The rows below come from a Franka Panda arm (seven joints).
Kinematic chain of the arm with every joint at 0, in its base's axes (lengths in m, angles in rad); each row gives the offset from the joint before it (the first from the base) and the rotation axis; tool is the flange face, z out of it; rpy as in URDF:
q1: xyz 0 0 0.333 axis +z
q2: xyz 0 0 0 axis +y
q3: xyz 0 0 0.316 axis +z
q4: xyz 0.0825 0 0 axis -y
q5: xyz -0.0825 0 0.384 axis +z
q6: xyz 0 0 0 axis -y
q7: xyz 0.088 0 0 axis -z
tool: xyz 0 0 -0.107 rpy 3.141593 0 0
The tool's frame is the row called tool.
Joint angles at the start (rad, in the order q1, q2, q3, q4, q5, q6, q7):
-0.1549 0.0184 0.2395 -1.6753 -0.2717 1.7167 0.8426
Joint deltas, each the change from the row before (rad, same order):
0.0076 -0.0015 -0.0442 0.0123 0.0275 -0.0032 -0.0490
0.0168 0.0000 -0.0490 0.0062 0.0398 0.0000 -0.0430
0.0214 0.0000 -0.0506 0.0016 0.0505 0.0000 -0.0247
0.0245 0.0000 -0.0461 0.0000 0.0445 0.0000 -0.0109
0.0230 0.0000 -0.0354 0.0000 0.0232 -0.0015 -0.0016
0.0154 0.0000 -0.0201 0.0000 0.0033 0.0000 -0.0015
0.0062 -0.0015 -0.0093 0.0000 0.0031 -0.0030 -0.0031
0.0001 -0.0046 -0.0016 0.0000 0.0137 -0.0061 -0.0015
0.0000 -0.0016 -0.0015 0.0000 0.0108 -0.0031 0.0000
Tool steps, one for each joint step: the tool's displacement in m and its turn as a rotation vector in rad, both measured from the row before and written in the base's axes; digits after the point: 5 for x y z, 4 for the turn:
0.00035 -0.01824 0.00578 0.0244 0.0033 0.0068
0.00009 -0.01454 0.00212 0.0369 0.0045 0.0055
-0.00045 -0.01180 -0.00010 0.0483 0.0029 -0.0100
-0.00051 -0.00799 -0.00056 0.0431 0.0004 -0.0153
-0.00048 -0.00476 -0.00035 0.0225 0.0007 -0.0133
-0.00015 -0.00228 -0.00002 0.0029 0.0000 -0.0035
-0.00080 -0.00143 0.00056 0.0029 0.0016 -0.0006
-0.00181 0.00048 0.00196 0.0137 0.0008 -0.0018
-0.00074 0.00019 0.00056 0.0108 0.0009 -0.0027

